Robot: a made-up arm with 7 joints.
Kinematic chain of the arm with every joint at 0, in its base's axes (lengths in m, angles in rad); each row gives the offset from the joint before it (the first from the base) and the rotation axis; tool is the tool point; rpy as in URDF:
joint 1: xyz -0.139 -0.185 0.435 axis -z
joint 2: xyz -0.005 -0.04 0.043 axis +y
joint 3: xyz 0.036 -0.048 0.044 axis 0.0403 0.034 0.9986
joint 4: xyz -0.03 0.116 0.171 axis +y
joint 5: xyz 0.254 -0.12 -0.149 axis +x
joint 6: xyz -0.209 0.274 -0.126 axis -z
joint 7: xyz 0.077 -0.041 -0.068 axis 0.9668 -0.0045 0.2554
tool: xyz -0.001 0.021 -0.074 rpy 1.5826 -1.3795 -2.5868
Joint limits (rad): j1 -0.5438..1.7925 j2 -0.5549..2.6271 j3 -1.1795..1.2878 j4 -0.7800..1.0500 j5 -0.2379..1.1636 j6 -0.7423..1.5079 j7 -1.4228..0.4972
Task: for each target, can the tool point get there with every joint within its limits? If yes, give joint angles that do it. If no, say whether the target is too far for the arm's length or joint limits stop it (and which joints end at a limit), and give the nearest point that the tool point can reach.
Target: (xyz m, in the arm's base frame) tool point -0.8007 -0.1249 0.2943
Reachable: no: joint limits stop it (at a limit: joint 2, joint 3, joint 4, joint 5, joint 6) | nearest point -0.6567 -0.1380 0.3026 | short by 0.145 m
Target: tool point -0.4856 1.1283 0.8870
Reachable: no: too far | nearest point -0.3188 0.2580 0.6101 | short by 0.928 m
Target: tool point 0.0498 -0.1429 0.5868
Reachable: yes | joints 1.0890 1.8855 0.0621 0.7554 0.7728 0.5628 -1.0555
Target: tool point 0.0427 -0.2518 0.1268
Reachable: yes | joints 0.3449 1.1422 -0.6700 -0.5716 0.4580 -0.0436 -0.7431
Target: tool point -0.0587 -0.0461 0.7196
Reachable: yes | joints 1.3615 0.8289 0.5650 0.9105 0.8855 0.9887 -0.3839
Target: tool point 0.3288 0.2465 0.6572
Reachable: no: joint limits stop it (at a limit: joint 1, joint 4, joint 5, joint 6) | nearest point 0.2213 0.1117 0.6111 | short by 0.178 m
